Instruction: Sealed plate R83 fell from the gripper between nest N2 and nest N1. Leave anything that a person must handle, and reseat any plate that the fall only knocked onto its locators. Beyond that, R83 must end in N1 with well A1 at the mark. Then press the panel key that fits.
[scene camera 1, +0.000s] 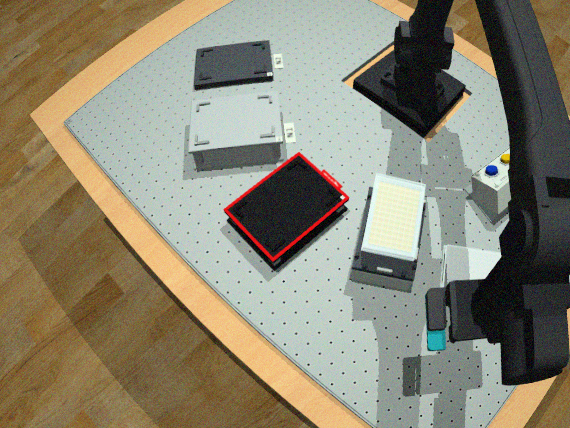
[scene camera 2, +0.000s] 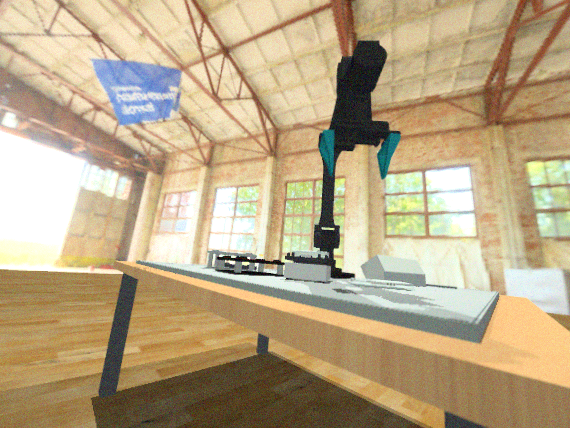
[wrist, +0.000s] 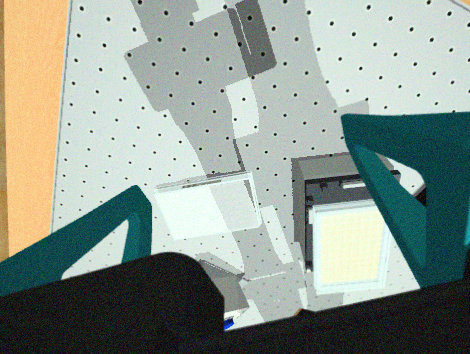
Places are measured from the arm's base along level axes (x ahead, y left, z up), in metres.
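Where they show: gripper, fingertip midpoint: (scene camera 1: 465, 335) (scene camera 2: 357, 176) (wrist: 237, 164); arm's base, link origin: (scene camera 1: 412, 85).
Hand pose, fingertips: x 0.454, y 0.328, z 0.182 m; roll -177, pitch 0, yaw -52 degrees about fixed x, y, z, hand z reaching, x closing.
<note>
Things, the pixels of their top centre, and the offset from my fingertips. "pt": a spot on its surface instead.
- clear rim, surface spot: (wrist: 350, 247) (scene camera 1: 396, 221) pt 0.137 m back, 0.182 m right, 0.128 m down
- dark-topped nest with a grey base, surface spot: (wrist: 325, 167) (scene camera 1: 393, 282) (scene camera 2: 314, 270) pt 0.072 m back, 0.131 m right, 0.178 m down
- lid, top centre: (wrist: 209, 211) (scene camera 1: 475, 270) (scene camera 2: 379, 280) 0.184 m back, 0.022 m right, 0.189 m down
- dark nest, top centre: (scene camera 1: 232, 59) (scene camera 2: 238, 263) 0.273 m back, 0.665 m right, 0.180 m down
- raised grey nest, top centre: (scene camera 1: 233, 117) (scene camera 2: 234, 251) 0.133 m back, 0.519 m right, 0.138 m down
- red outline, surface spot: (scene camera 1: 286, 207) pt 0.063 m back, 0.341 m right, 0.163 m down
- key panel, top centre: (scene camera 1: 524, 156) (scene camera 2: 393, 257) 0.409 m back, 0.049 m right, 0.119 m down
- blue key, top centre: (wrist: 224, 330) (scene camera 1: 493, 168) 0.344 m back, 0.093 m right, 0.129 m down
- yellow key, top centre: (scene camera 1: 508, 156) 0.392 m back, 0.078 m right, 0.129 m down
A plate with cream wells and a clear rim (scene camera 1: 395, 217) (wrist: 350, 247) lies on a dark-topped nest with a grey base (scene camera 1: 382, 279) (scene camera 2: 306, 271) (wrist: 325, 167); locators show beyond its near end, and whether it is fully seated is unclear. A pale translucent plate or lid (scene camera 1: 465, 260) (wrist: 200, 210) lies on the board beside it, partly hidden by the arm in scene camera 1. I cannot read R83 or mark A1. A dark nest (scene camera 1: 232, 65) and a raised grey nest (scene camera 1: 235, 122) are bare; their small labels are hard to read. My gripper (scene camera 2: 357, 175) (wrist: 237, 164) is open and empty, high above the board.
A black nest or tray with a red outline (scene camera 1: 286, 207) stands between the grey nest and the cream plate. The key panel (scene camera 1: 492, 195) (scene camera 2: 392, 267) (wrist: 230, 290) shows a blue key (scene camera 1: 491, 170) and a yellow key (scene camera 1: 506, 158); the arm hides part of it.
</note>
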